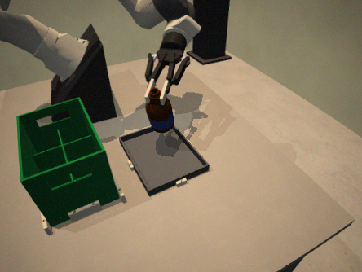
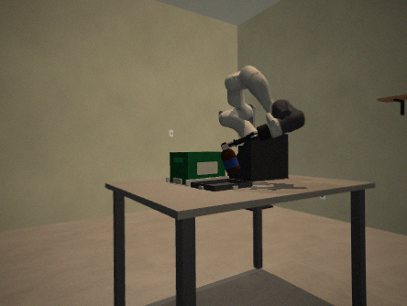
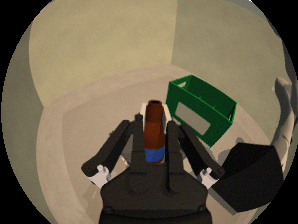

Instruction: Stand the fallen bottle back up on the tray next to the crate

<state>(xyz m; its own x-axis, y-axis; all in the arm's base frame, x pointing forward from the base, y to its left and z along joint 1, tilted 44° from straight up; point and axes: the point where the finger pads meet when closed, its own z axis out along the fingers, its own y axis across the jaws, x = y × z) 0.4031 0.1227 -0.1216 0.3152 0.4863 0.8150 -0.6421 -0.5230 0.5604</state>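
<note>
Now: hand 60 mm above the bottle. From my hand the other things lie so: green crate: 280 mm to the right, 120 mm below; dark tray: 200 mm below, 30 mm ahead, 20 mm to the right.
</note>
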